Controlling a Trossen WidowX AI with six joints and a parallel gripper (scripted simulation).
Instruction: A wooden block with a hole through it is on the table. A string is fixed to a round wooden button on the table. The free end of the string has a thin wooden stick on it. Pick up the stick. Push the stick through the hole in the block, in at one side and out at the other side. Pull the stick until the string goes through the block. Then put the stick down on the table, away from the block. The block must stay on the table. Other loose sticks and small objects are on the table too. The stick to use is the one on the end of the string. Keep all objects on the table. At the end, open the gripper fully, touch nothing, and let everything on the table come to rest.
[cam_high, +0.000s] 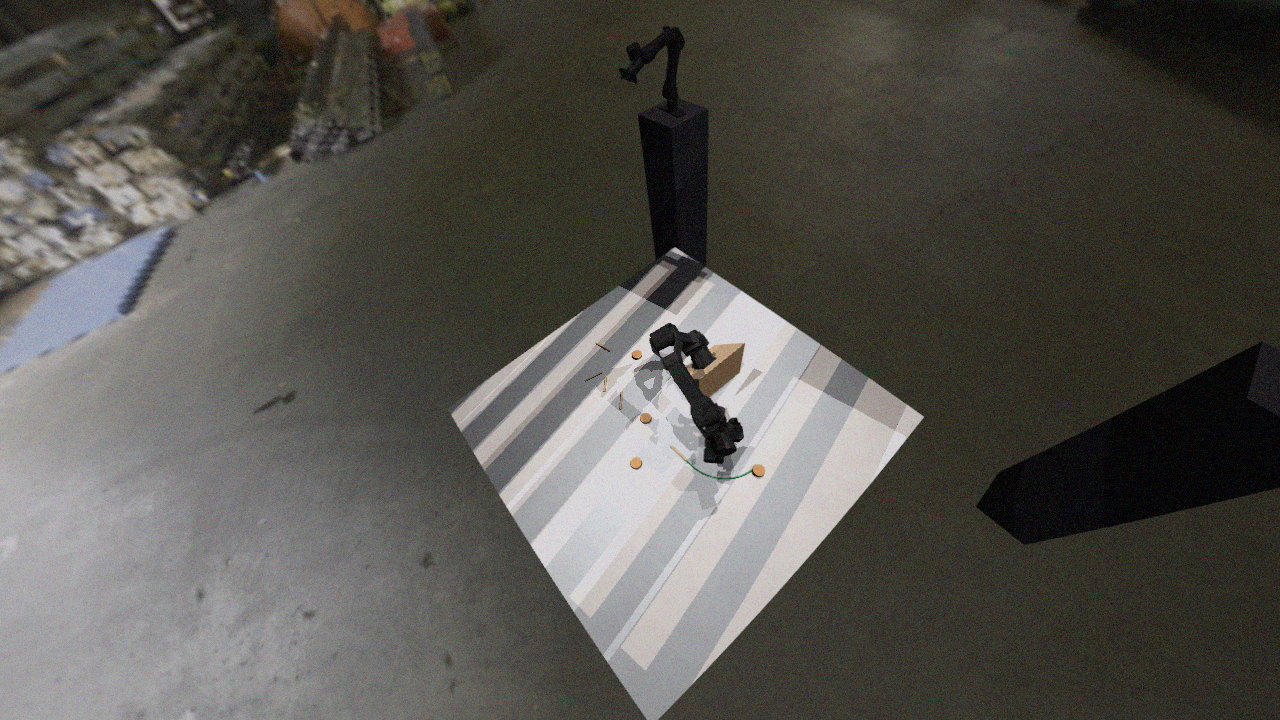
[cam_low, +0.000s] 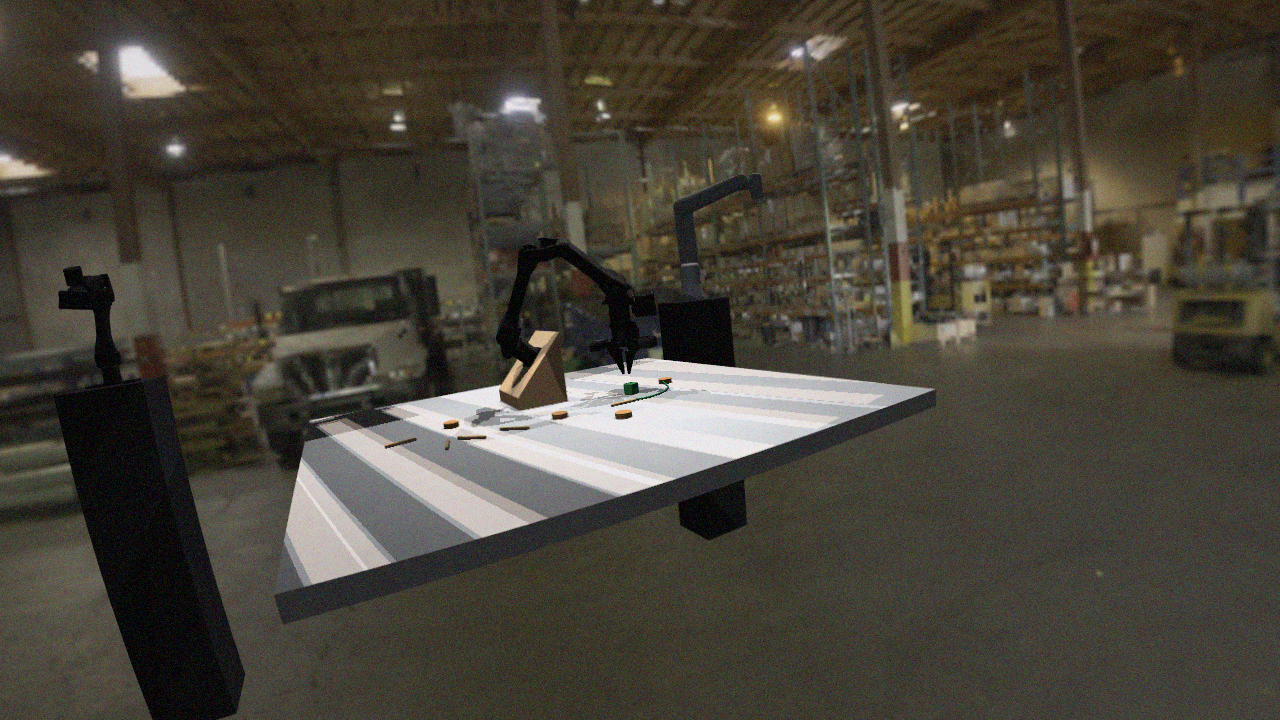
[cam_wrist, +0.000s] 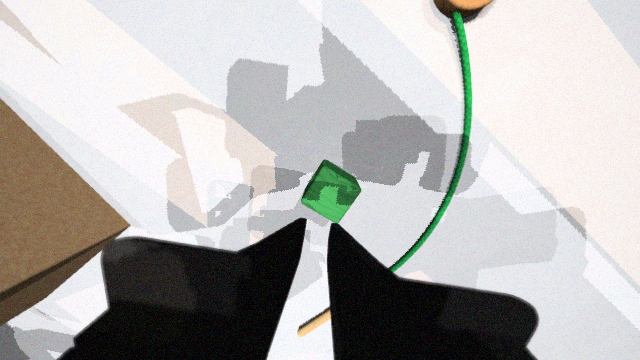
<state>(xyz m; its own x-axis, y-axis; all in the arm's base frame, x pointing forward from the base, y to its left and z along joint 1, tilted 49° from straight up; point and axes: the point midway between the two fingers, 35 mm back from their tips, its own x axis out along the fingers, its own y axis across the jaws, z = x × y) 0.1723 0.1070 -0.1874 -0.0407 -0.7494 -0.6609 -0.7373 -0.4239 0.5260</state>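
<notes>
My gripper tip is 10 mm to the right of the green cube and 40 mm above it. Round my gripper tip: thin wooden stick (100 mm ahead, 60 mm to the right, 60 mm below); round wooden button (60 mm behind, 160 mm to the left, 50 mm below).
</notes>
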